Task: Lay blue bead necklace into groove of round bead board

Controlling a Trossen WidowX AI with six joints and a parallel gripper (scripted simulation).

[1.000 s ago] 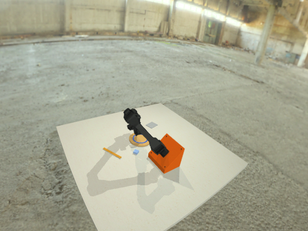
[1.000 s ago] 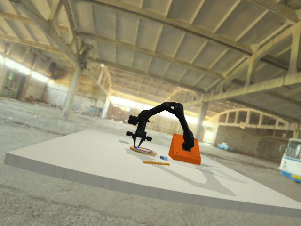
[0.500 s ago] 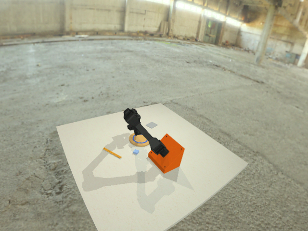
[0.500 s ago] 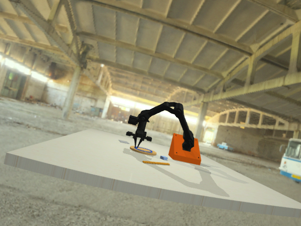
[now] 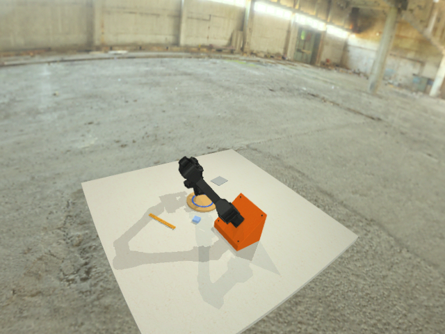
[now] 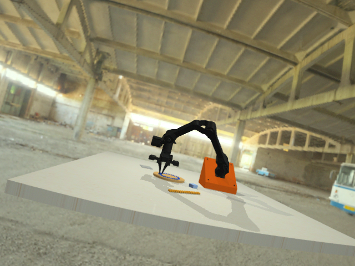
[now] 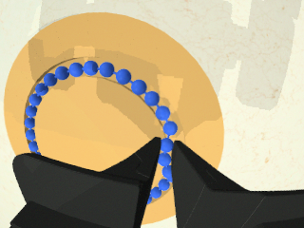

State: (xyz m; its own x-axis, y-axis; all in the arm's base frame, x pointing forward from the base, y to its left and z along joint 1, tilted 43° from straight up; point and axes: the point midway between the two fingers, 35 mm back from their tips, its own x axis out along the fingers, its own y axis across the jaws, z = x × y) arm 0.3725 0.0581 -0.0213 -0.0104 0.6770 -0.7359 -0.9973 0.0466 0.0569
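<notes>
The round tan bead board is 60 mm behind my gripper tip, 20 mm to the right of it and 10 mm below it. Round my gripper tip: flat grey tile: 250 mm to the right, 100 mm ahead, 10 mm below; small light-blue block: 190 mm behind, 100 mm to the left, 10 mm below.
</notes>
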